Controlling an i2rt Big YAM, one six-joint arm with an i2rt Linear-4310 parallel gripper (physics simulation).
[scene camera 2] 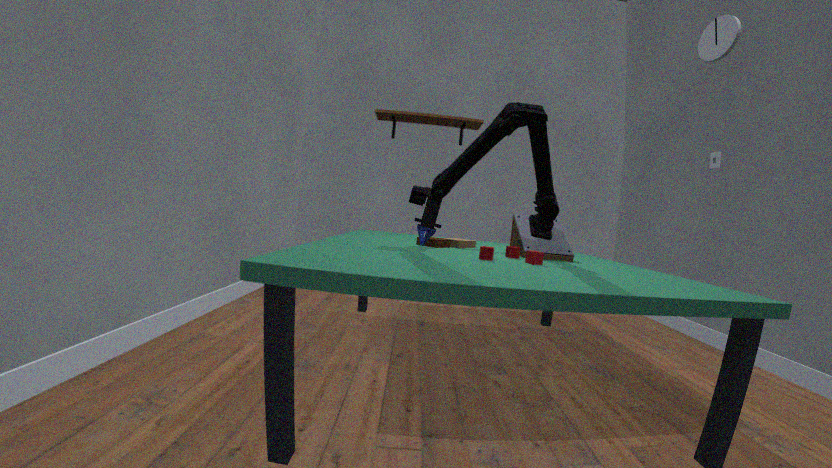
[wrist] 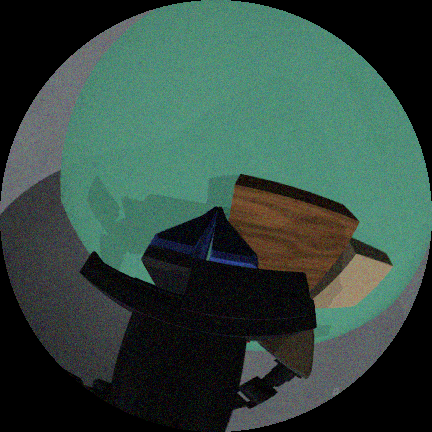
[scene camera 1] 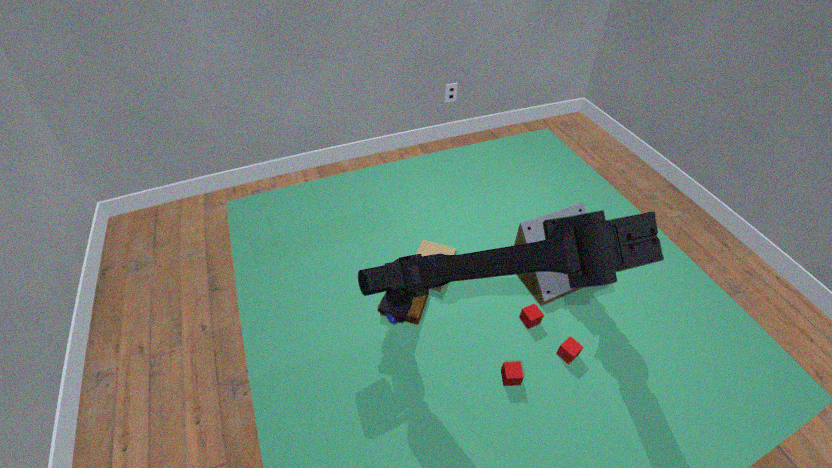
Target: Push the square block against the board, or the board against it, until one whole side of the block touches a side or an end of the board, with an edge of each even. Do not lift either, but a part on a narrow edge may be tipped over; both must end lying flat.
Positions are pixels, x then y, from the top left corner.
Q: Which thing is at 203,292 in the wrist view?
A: The gripper.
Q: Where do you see a light tan board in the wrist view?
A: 360,267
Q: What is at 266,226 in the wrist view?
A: A dark brown square block.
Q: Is the gripper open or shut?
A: Shut.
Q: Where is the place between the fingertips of the gripper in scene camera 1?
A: At 392,323
